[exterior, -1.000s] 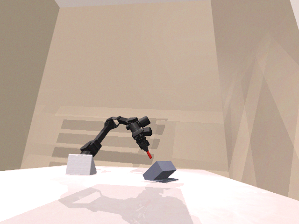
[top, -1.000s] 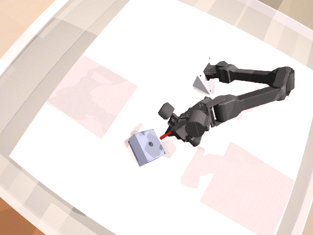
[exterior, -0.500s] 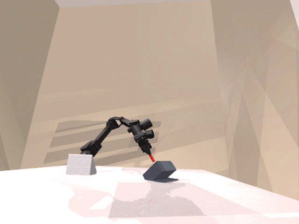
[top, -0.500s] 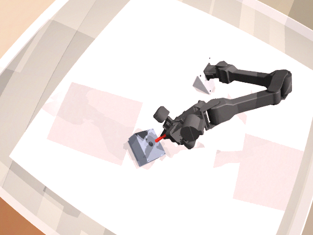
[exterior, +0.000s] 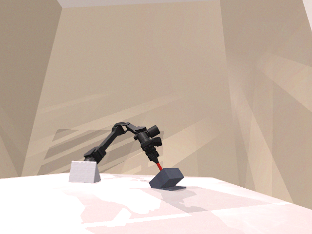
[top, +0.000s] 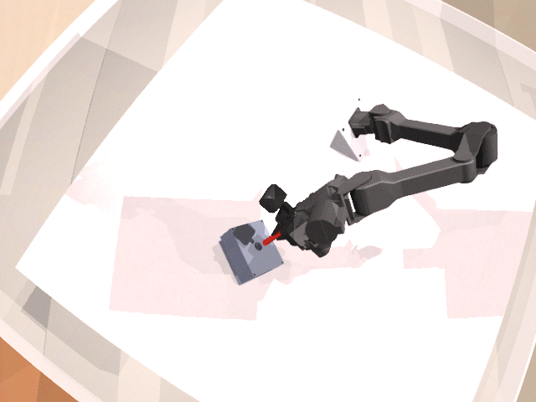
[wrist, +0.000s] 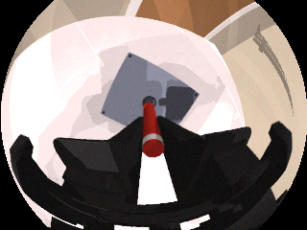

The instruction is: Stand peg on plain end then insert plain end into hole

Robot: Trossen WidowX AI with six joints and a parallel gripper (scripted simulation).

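Right now the sloped grey-blue panel is 7 cm below my gripper tip, 5 cm ahead of it and 3 cm to the right of it. Round my gripper tip: red peg (1 cm to the left, 1 cm behind, 1 cm above).
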